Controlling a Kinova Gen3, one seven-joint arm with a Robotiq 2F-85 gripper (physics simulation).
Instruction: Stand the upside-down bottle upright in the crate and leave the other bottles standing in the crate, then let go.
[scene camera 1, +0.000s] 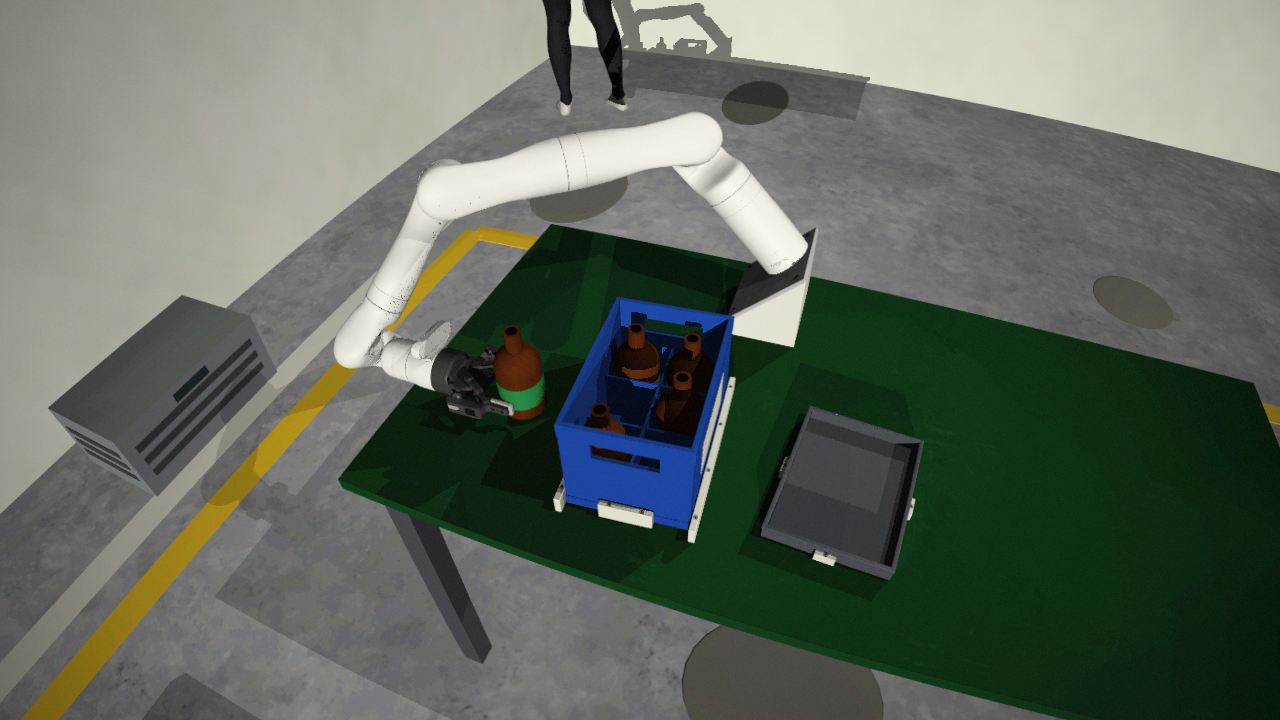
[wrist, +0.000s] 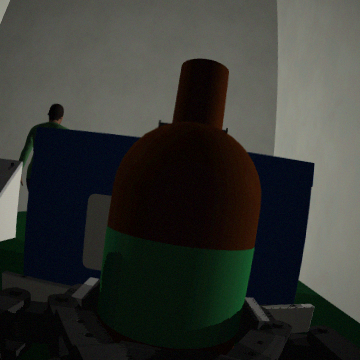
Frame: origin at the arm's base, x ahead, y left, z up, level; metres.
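Where they show: gripper, between the fingertips: (scene camera 1: 524, 392) (wrist: 168, 306); arm's base, origin of its link: (scene camera 1: 787, 258).
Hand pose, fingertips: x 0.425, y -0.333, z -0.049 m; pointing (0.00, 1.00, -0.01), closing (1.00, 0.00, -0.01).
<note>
Each offset is from my fingertips to the top centre of the thing. "spot": to the spot under its first point. Level surfaces: height alone.
A brown bottle with a green band @(dx +0.001, dy -0.003, dz +0.130 m) (scene camera 1: 520, 380) (wrist: 182, 210) is upright, neck up, outside the crate, to its left in the scene view. My gripper (scene camera 1: 503, 385) (wrist: 168, 306) is shut on its lower part. Whether the bottle's base touches the table cannot be told. The blue crate @(dx -0.014, dy +0.206, dz +0.108 m) (scene camera 1: 626, 479) (wrist: 280, 225) stands in the middle of the scene view. Inside it several brown bottles stand neck up: one at the back left (scene camera 1: 636, 358), one at the back right (scene camera 1: 691, 358), one at the right (scene camera 1: 680, 407) and one at the front left (scene camera 1: 601, 419). Their lower parts are hidden by the crate walls.
White rails @(spot: dx +0.134, dy +0.216, dz -0.043 m) (scene camera 1: 624, 513) lie around the crate's foot on the green table @(dz -0.067 m) (scene camera 1: 1056, 501). A grey tray @(spot: dx +0.103, dy +0.500, dz -0.042 m) (scene camera 1: 827, 548) lies to the right. The arm's base (scene camera 1: 776, 308) is behind the crate. A person (scene camera 1: 559, 53) (wrist: 42, 132) stands beyond the table.
</note>
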